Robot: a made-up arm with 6 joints.
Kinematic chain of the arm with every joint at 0, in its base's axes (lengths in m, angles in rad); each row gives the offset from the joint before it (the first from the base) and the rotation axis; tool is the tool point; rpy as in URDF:
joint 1: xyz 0 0 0.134 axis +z
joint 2: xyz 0 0 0 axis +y
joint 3: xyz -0.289 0 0.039 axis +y
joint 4: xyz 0.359 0 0.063 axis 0.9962 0 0.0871
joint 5: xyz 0 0 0 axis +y
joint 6: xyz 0.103 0 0.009 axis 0.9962 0 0.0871
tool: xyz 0 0 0 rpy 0 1.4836 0
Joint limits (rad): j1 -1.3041..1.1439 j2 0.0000..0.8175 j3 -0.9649..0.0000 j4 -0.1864..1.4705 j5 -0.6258..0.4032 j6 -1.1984..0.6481
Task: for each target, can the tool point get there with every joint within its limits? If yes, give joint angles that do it. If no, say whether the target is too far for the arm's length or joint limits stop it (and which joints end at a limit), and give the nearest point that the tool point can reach.
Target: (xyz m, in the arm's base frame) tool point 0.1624 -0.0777 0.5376
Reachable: yes | joints -0.3362 0.5405 -0.8065 0.5080 -0.4047 -0.1402
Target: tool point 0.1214 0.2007 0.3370
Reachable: yes | joints 0.9167 0.5285 -0.4398 1.2966 0.2618 -0.1896
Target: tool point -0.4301 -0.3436 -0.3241
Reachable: no: joint limits stop it (at a limit: joint 1, joint 2, joint 3, joint 4, joint 5) | nearest point -0.0084 -0.1980 0.1013 | short by 0.616 m
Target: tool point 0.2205 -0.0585 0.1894
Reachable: yes | joints -0.1764 0.5952 -0.1060 0.9097 -0.2338 0.3149
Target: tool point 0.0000 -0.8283 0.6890
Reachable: no: too far | nearest point 0.0397 -0.2694 0.5156 | short by 0.587 m
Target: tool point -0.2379 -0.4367 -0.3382
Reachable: no: joint limits stop it (at a limit: joint 1, joint 2, joint 3, joint 4) | nearest point -0.0032 -0.1988 0.0988 | short by 0.550 m
